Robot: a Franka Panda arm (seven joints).
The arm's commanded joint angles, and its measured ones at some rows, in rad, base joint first. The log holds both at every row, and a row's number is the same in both.
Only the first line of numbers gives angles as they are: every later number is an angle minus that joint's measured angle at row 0.
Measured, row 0: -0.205, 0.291, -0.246, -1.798, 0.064, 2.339, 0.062
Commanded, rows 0 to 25: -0.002, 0.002, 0.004, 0.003, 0.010, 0.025, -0.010; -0.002, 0.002, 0.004, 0.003, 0.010, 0.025, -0.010; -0.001, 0.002, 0.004, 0.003, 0.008, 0.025, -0.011; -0.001, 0.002, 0.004, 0.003, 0.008, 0.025, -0.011; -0.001, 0.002, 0.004, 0.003, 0.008, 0.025, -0.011; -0.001, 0.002, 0.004, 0.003, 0.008, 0.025, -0.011; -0.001, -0.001, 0.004, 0.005, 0.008, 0.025, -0.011; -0.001, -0.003, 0.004, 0.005, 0.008, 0.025, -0.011; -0.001, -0.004, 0.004, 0.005, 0.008, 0.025, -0.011; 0.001, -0.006, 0.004, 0.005, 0.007, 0.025, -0.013; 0.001, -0.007, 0.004, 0.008, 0.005, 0.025, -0.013; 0.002, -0.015, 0.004, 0.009, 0.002, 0.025, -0.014; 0.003, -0.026, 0.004, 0.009, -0.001, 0.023, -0.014; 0.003, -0.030, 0.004, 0.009, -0.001, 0.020, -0.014; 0.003, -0.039, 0.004, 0.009, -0.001, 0.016, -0.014; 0.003, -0.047, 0.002, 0.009, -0.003, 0.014, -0.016; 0.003, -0.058, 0.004, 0.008, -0.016, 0.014, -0.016; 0.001, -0.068, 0.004, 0.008, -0.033, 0.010, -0.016; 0.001, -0.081, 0.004, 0.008, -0.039, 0.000, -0.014; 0.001, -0.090, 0.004, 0.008, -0.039, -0.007, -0.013; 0.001, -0.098, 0.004, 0.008, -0.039, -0.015, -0.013; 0.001, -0.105, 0.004, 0.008, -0.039, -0.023, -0.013; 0.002, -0.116, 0.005, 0.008, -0.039, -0.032, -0.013; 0.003, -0.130, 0.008, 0.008, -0.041, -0.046, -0.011; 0.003, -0.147, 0.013, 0.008, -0.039, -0.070, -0.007; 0.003, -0.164, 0.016, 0.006, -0.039, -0.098, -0.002
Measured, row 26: 0.003, -0.103, 0.002, 0.016, -0.025, -0.026, -0.002
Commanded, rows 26 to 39: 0.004, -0.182, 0.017, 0.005, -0.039, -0.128, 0.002; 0.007, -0.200, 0.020, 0.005, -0.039, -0.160, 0.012; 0.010, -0.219, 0.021, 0.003, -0.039, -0.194, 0.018; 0.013, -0.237, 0.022, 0.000, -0.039, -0.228, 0.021; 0.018, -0.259, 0.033, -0.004, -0.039, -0.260, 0.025; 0.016, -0.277, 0.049, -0.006, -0.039, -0.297, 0.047; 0.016, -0.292, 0.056, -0.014, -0.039, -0.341, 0.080; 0.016, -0.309, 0.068, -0.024, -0.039, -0.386, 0.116; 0.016, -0.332, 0.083, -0.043, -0.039, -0.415, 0.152; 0.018, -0.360, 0.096, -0.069, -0.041, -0.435, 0.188; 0.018, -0.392, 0.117, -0.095, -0.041, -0.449, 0.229; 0.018, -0.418, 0.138, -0.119, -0.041, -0.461, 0.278; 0.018, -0.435, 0.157, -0.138, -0.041, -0.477, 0.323; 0.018, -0.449, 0.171, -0.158, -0.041, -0.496, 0.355
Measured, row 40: 0.019, -0.360, 0.119, -0.064, -0.025, -0.458, 0.235
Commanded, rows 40 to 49: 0.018, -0.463, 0.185, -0.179, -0.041, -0.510, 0.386; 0.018, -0.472, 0.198, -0.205, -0.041, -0.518, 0.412; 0.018, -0.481, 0.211, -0.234, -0.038, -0.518, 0.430; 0.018, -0.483, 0.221, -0.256, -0.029, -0.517, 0.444; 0.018, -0.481, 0.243, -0.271, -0.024, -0.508, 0.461; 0.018, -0.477, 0.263, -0.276, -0.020, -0.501, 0.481; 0.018, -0.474, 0.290, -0.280, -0.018, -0.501, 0.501; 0.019, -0.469, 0.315, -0.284, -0.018, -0.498, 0.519; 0.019, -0.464, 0.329, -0.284, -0.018, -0.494, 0.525; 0.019, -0.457, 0.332, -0.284, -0.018, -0.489, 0.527
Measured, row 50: 0.023, -0.457, 0.292, -0.270, -0.023, -0.513, 0.490
